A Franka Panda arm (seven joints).
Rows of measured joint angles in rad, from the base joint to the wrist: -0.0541, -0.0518, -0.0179, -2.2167, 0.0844, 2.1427, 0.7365; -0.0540, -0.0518, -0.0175, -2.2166, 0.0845, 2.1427, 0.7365; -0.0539, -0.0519, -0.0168, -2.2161, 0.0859, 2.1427, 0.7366; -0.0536, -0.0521, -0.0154, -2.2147, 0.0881, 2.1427, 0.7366; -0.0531, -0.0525, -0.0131, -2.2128, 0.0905, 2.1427, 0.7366; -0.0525, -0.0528, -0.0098, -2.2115, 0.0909, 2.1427, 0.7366; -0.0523, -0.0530, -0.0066, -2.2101, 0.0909, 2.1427, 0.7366; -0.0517, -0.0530, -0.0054, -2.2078, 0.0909, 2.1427, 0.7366; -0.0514, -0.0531, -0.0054, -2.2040, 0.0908, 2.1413, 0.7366; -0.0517, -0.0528, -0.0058, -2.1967, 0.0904, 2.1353, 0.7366; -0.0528, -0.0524, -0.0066, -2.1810, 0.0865, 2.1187, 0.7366; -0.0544, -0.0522, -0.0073, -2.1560, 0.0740, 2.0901, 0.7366; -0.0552, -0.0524, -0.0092, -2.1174, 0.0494, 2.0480, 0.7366; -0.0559, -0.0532, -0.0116, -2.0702, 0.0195, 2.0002, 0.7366
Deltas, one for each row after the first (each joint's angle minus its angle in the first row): 0.0001, 0.0000, 0.0004, 0.0001, 0.0001, 0.0000, 0.0000; 0.0002, -0.0001, 0.0011, 0.0006, 0.0015, 0.0000, 0.0001; 0.0005, -0.0003, 0.0025, 0.0020, 0.0037, 0.0000, 0.0001; 0.0010, -0.0007, 0.0048, 0.0039, 0.0061, 0.0000, 0.0001; 0.0016, -0.0010, 0.0081, 0.0052, 0.0065, 0.0000, 0.0001; 0.0018, -0.0012, 0.0113, 0.0066, 0.0065, 0.0000, 0.0001; 0.0024, -0.0012, 0.0125, 0.0089, 0.0065, 0.0000, 0.0001; 0.0027, -0.0013, 0.0125, 0.0127, 0.0064, -0.0014, 0.0001; 0.0024, -0.0010, 0.0121, 0.0200, 0.0060, -0.0074, 0.0001; 0.0013, -0.0006, 0.0113, 0.0357, 0.0021, -0.0240, 0.0001; -0.0003, -0.0004, 0.0106, 0.0607, -0.0104, -0.0526, 0.0001; -0.0011, -0.0006, 0.0087, 0.0993, -0.0350, -0.0947, 0.0001; -0.0018, -0.0014, 0.0063, 0.1465, -0.0649, -0.1425, 0.0001
